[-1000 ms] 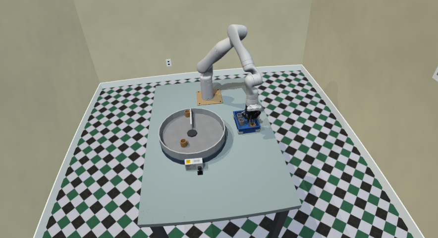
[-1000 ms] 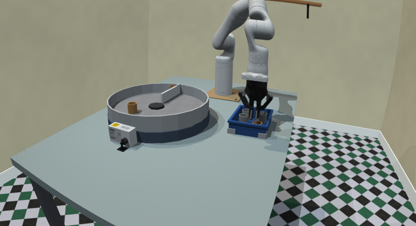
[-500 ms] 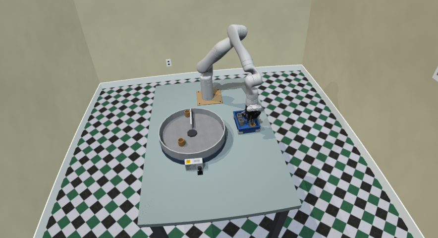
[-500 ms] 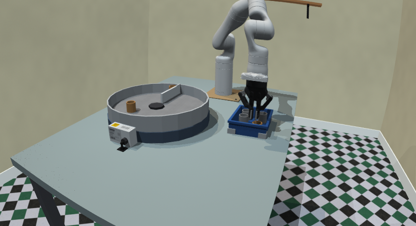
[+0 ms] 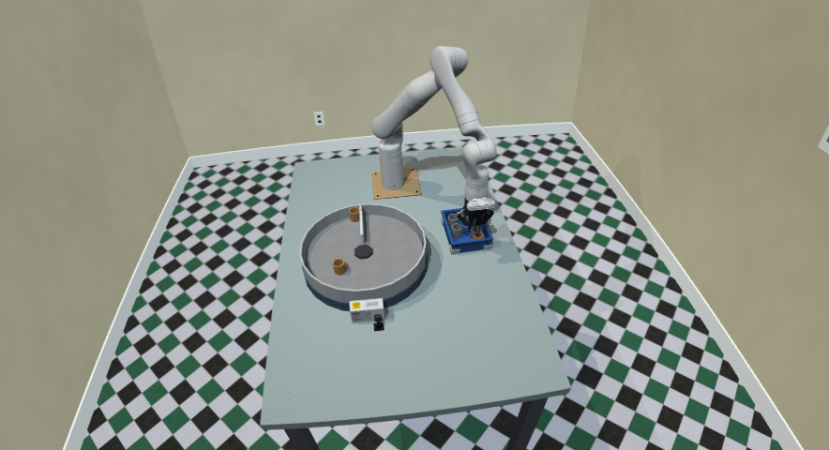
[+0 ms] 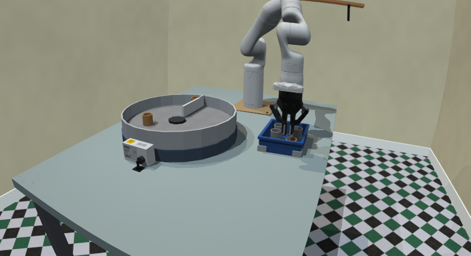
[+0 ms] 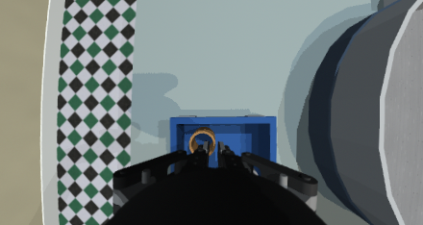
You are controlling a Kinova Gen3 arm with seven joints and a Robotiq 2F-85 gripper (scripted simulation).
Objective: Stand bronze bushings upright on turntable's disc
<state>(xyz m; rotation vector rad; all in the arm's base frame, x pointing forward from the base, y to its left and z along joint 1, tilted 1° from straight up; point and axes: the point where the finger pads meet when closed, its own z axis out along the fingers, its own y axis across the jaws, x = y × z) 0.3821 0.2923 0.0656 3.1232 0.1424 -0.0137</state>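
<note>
Right now the blue crate is 50 mm below my hand, 50 mm behind it and 20 mm to the right of it. Round my hand: turntable disc 380 mm to the right, 80 mm ahead, 20 mm below.
</note>
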